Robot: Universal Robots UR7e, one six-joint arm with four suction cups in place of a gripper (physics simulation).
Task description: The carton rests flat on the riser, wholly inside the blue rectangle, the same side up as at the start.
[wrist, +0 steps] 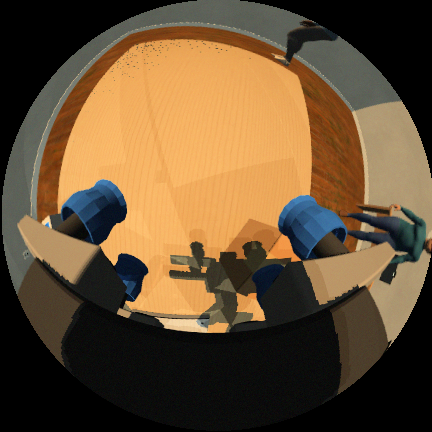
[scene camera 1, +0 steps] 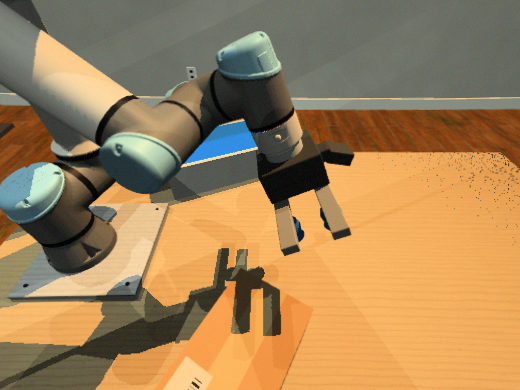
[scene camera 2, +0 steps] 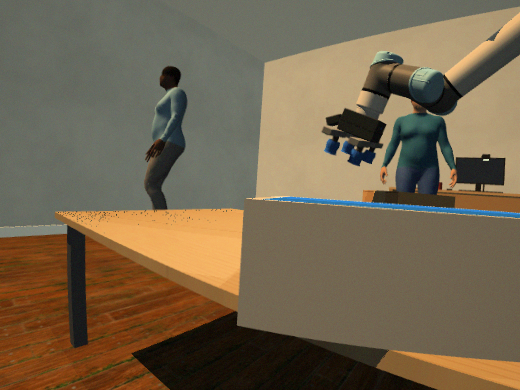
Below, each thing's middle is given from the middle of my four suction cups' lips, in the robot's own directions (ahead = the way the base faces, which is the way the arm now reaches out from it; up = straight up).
I see my suction cup 24 cm to the left of the carton (scene camera 1: 254, 328), 17 cm above it and 15 cm past it. From my suction cup the other things lie so: riser (scene camera 2: 431, 280) (41 cm to the left, 20 cm behind, 18 cm below).
